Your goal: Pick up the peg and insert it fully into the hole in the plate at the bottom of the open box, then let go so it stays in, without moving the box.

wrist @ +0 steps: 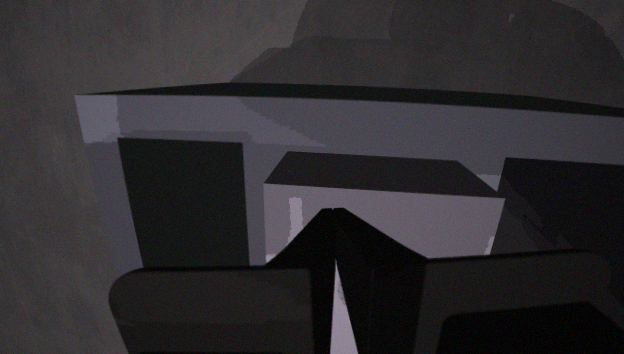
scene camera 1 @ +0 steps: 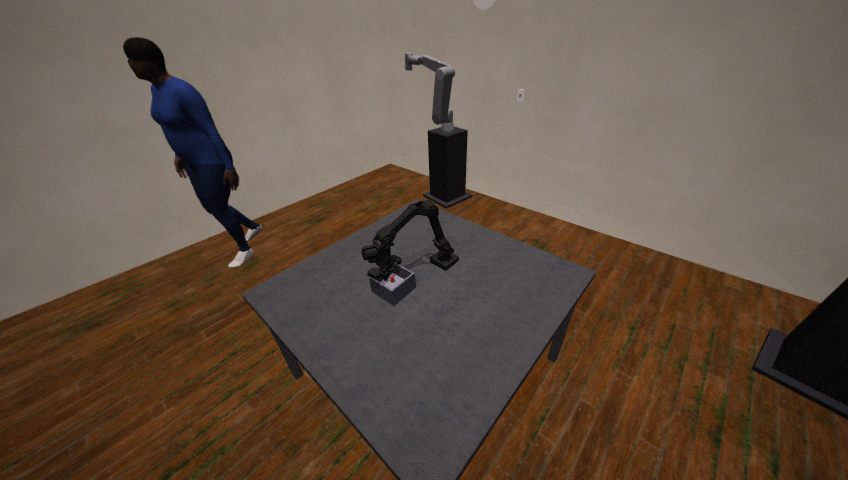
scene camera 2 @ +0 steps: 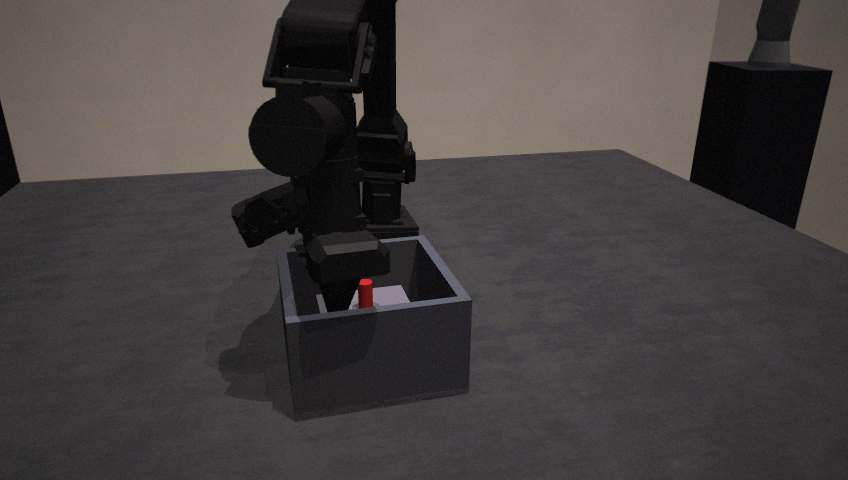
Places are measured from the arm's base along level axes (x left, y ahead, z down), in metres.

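Pixels of known places: gripper, fingertip midpoint: (wrist: 332, 219) (scene camera 1: 385, 280); arm's base at its link origin: (scene camera 1: 444, 258) (scene camera 2: 380, 217).
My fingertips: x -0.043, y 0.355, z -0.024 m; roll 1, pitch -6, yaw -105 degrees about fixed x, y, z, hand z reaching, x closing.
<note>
Ahead of a thing's pixels: the offset from my fingertips to its top centre. Level surfaces: height alone.
The red peg @(dx +0.027, dy -0.024, dz -0.030 m) (scene camera 1: 392, 278) (scene camera 2: 365, 293) stands upright at the plate inside the open box; its lower end is hidden in the scene camera 2 view, so its depth in the hole cannot be told. It does not show in the wrist view. The pale plate @(dx +0.028, dy -0.024, dz -0.003 m) (scene camera 2: 394, 294) (wrist: 400, 220) lies at the bottom of the grey box @(dx +0.028, dy -0.024, dz -0.040 m) (scene camera 1: 392, 294) (scene camera 2: 380, 356) (wrist: 175, 117). My gripper (scene camera 2: 339, 307) (wrist: 332, 219) is shut and empty. Its fingers reach down into the box, to the left of the peg in the scene camera 2 view. The fingers hide part of the plate.
The box walls stand around the fingers. The box rests on the grey table @(dz +0.058 m) (scene camera 1: 452, 333) (scene camera 2: 595, 333), in front of my arm's base (scene camera 1: 444, 261). A person in blue (scene camera 1: 184, 118) is behind the table. Another arm (scene camera 1: 442, 95) stands on a black pedestal (scene camera 1: 447, 163) (scene camera 2: 755, 142).
</note>
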